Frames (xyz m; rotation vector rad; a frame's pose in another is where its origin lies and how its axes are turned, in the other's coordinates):
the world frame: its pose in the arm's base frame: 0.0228 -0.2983 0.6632 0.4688 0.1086 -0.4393
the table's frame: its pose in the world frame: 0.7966 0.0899 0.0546 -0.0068 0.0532 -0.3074
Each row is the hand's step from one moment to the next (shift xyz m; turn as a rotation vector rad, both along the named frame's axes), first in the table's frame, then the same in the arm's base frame.
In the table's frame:
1: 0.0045 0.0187 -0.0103 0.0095 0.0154 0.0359
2: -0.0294 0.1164 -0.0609 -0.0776 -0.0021 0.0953
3: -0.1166 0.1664 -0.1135 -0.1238 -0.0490 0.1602
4: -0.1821 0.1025 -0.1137 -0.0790 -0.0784 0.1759
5: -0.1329 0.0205 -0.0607 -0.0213 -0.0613 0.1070
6: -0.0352 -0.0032 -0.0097 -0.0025 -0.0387 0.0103
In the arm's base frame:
1: 0.0156 0.0145 -0.0047 0.0192 -0.0127 0.0329
2: 0.0554 0.1226 -0.0054 -0.0531 -0.0018 0.1108
3: 0.0238 0.2315 -0.0040 -0.1156 -0.0366 0.1693
4: -0.0676 0.2281 -0.0009 -0.1025 -0.0896 0.1575
5: -0.0855 0.1202 0.0014 -0.0522 -0.0790 0.0818
6: -0.0282 0.0231 0.0032 -0.0278 -0.0288 -0.0025

